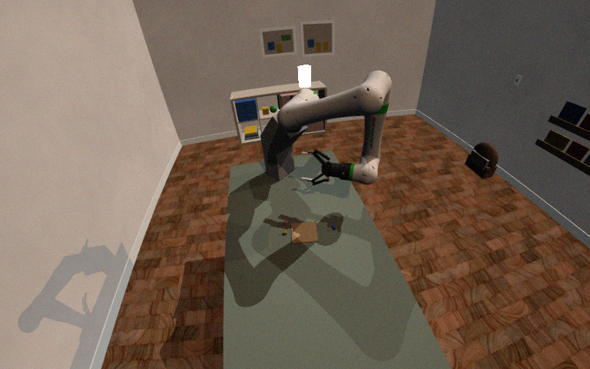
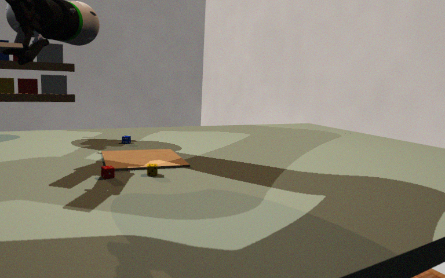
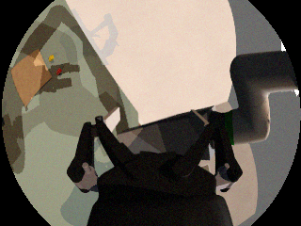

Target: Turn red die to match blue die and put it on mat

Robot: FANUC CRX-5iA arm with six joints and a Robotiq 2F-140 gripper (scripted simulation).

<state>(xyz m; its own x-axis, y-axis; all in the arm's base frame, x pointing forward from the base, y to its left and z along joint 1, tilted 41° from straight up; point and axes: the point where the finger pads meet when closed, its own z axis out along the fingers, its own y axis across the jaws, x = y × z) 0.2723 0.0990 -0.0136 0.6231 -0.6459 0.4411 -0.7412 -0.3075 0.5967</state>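
Now: the yellow die 270 mm ahead of my hand, 250 mm below it and 100 mm to the right of it. The rest, counted from my hand: red die 250 mm below, 210 mm ahead, 110 mm to the right; blue die 250 mm below, 240 mm ahead, 170 mm to the left; tan mat 270 mm ahead, 260 mm below, 10 mm to the left.
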